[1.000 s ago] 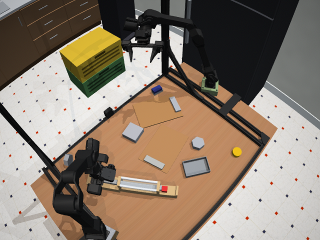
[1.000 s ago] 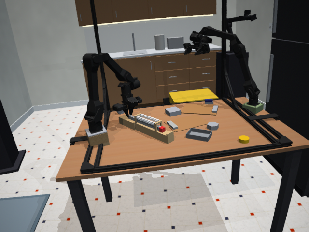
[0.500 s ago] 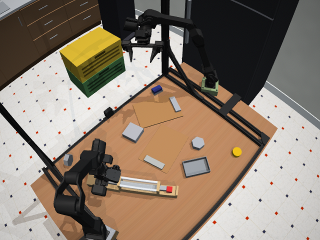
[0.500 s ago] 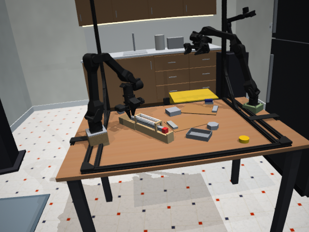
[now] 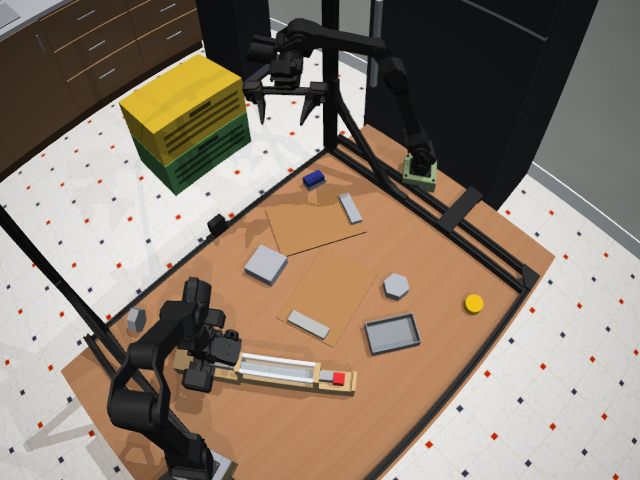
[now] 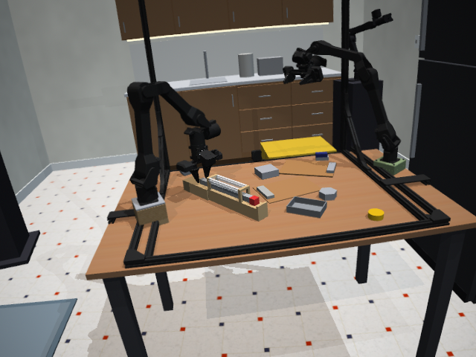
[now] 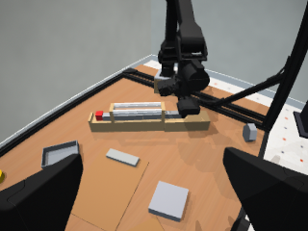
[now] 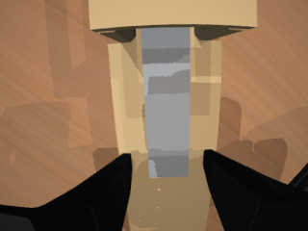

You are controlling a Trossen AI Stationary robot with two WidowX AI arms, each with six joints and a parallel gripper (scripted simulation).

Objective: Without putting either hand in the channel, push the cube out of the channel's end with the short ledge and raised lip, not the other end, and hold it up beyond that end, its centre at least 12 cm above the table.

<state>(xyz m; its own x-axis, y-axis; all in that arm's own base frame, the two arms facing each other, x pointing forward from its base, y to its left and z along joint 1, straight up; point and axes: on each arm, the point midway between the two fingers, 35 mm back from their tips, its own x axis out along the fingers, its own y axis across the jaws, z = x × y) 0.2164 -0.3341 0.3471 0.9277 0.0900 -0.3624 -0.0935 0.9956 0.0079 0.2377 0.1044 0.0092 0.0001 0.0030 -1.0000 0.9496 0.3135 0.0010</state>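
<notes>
Right now my right hand is 26 cm short of the red cube, 12 cm to the right of it and 3 cm above it. The rest, counted from my right hand: yellow disc: 45 cm ahead, 48 cm to the left, 8 cm below; grey tray: 30 cm ahead, 30 cm to the left, 8 cm below; grey block: 6 cm behind, 29 cm to the left, 7 cm below.
</notes>
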